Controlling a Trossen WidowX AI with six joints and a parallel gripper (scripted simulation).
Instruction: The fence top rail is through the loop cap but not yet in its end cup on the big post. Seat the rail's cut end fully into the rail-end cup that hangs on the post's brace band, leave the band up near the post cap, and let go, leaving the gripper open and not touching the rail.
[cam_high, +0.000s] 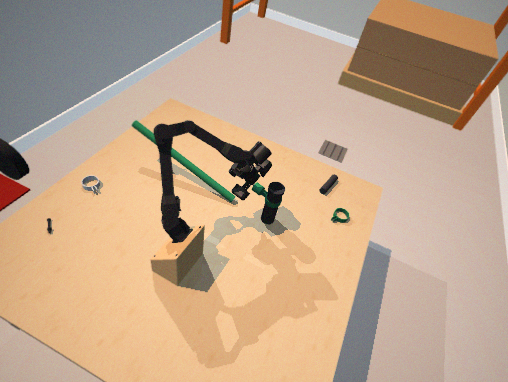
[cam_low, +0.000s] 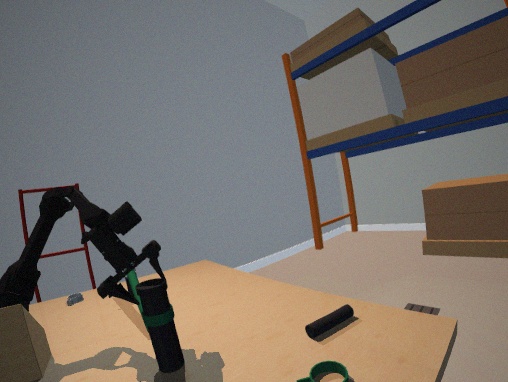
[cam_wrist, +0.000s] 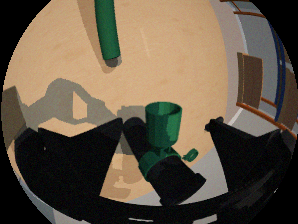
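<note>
Right now the green rail-end cup is 30 mm to the right of my gripper tip and 20 mm below it. Round my gripper tip: metal clamp 290 mm behind, 630 mm to the left, 140 mm below; then black cylinder 350 mm ahead, 260 mm to the right, 140 mm below; then short black post 20 mm behind, 450 mm to the left, 50 mm below.
</note>
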